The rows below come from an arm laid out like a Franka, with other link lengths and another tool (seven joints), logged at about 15 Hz.
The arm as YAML. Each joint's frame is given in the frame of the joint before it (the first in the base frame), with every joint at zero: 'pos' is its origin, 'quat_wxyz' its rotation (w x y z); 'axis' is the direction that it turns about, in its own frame. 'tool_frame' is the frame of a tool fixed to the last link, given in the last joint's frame.
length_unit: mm
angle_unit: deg
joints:
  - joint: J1
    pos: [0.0, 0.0, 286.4]
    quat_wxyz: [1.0, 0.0, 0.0, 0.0]
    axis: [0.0, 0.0, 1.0]
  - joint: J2
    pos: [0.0, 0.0, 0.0]
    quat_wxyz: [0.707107, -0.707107, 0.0, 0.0]
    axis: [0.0, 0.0, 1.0]
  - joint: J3
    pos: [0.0, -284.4, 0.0]
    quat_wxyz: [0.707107, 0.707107, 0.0, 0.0]
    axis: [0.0, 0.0, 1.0]
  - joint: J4
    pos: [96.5, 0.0, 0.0]
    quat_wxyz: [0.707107, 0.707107, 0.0, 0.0]
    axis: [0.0, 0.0, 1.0]
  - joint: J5
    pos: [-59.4, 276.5, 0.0]
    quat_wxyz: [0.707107, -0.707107, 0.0, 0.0]
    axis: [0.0, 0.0, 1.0]
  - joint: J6
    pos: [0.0, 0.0, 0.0]
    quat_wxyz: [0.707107, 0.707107, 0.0, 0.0]
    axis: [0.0, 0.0, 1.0]
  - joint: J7
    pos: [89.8, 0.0, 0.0]
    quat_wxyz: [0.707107, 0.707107, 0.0, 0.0]
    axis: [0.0, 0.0, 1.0]
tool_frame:
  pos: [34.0, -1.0, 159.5]
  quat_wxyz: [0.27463, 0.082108, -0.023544, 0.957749]
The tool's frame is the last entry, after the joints.
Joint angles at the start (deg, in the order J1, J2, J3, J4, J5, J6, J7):
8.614, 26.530, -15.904, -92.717, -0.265, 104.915, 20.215
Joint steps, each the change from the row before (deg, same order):
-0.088, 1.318, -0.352, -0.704, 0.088, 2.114, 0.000
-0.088, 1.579, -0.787, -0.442, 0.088, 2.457, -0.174
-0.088, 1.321, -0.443, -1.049, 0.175, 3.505, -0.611
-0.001, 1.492, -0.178, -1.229, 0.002, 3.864, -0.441
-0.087, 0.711, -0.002, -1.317, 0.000, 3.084, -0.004
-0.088, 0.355, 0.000, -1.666, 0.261, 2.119, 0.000
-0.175, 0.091, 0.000, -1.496, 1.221, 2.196, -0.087
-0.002, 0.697, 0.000, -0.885, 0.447, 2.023, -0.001
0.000, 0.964, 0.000, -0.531, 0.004, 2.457, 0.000
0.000, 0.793, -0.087, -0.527, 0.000, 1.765, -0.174
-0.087, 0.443, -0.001, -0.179, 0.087, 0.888, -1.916
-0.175, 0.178, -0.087, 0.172, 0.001, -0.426, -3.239
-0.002, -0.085, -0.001, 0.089, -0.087, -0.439, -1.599
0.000, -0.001, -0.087, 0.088, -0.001, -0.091, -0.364
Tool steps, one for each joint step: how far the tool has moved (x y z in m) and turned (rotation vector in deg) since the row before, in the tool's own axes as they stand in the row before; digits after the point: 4 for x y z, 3 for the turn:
-0.0024, -0.0037, 0.0135, 0.404, -0.061, 0.299
-0.0032, -0.0077, 0.0136, 0.711, -0.368, 0.467
-0.0040, -0.0044, 0.0134, 0.532, -1.086, -0.246
-0.0038, -0.0014, 0.0155, 0.658, -1.076, -0.537
-0.0013, -0.0008, 0.0099, 0.420, -1.005, -0.067
0.0033, 0.0002, 0.0100, -0.075, -0.128, 0.201
0.0020, -0.0001, 0.0065, -0.708, -0.799, 0.896
0.0004, 0.0005, 0.0085, 0.004, -0.496, 0.214
-0.0019, -0.0002, 0.0081, 0.491, -0.918, -0.170
0.0001, -0.0006, 0.0075, 0.352, -0.411, -0.236
-0.0006, 0.0003, 0.0039, -0.187, -0.252, -1.815
0.0006, -0.0005, 0.0017, -0.575, 0.448, -2.961
0.0001, 0.0009, -0.0005, -0.331, 0.268, -1.612
-0.0001, -0.0007, -0.0004, -0.013, 0.013, -0.292

